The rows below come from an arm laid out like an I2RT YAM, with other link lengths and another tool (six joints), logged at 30 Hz.
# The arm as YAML. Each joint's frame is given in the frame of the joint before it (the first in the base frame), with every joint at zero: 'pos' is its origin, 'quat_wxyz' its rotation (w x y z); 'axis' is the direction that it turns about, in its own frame. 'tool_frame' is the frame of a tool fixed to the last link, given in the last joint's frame.
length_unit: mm
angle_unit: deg
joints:
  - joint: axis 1
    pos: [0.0, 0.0, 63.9]
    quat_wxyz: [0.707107, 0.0, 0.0, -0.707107]
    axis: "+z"
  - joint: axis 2
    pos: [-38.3, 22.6, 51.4]
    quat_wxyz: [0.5, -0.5, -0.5, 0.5]
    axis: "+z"
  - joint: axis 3
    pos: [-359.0, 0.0, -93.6]
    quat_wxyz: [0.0, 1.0, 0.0, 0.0]
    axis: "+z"
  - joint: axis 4
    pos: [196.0, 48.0, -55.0]
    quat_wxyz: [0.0, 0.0, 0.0, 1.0]
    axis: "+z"
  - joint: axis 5
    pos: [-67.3, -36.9, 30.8]
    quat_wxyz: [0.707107, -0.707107, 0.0, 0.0]
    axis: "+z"
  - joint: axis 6
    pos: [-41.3, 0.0, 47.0]
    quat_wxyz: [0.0, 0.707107, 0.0, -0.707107]
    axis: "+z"
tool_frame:
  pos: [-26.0, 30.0, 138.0]
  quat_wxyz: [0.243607, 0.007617, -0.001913, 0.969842]
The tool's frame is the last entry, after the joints.
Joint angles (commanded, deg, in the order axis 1, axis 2, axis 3, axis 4, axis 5, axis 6), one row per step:
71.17 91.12 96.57 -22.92 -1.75 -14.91
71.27 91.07 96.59 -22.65 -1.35 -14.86
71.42 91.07 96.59 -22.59 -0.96 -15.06
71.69 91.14 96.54 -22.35 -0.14 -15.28
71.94 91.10 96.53 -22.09 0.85 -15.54
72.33 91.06 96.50 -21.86 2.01 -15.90
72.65 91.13 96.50 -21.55 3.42 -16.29
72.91 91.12 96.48 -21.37 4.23 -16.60
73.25 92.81 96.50 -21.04 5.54 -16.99
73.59 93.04 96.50 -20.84 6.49 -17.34
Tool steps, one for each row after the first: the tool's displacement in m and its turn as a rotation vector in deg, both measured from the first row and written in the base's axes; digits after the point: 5 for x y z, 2 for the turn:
0.00047 -0.00006 0.00163 0.30 -0.18 -0.30
0.00060 -0.00001 0.00205 0.26 -0.49 -0.46
0.00131 0.00046 0.00239 0.23 -0.95 -0.91
0.00245 0.00002 0.00399 0.34 -1.55 -1.53
0.00306 -0.00027 0.00543 0.35 -2.27 -2.15
0.00505 -0.00054 0.00669 0.33 -3.07 -3.07
0.00557 -0.00072 0.00771 0.32 -3.62 -3.50
0.00976 0.00808 -0.00293 -1.22 -3.98 -4.25
0.01041 0.00927 -0.00340 -1.46 -4.56 -4.71

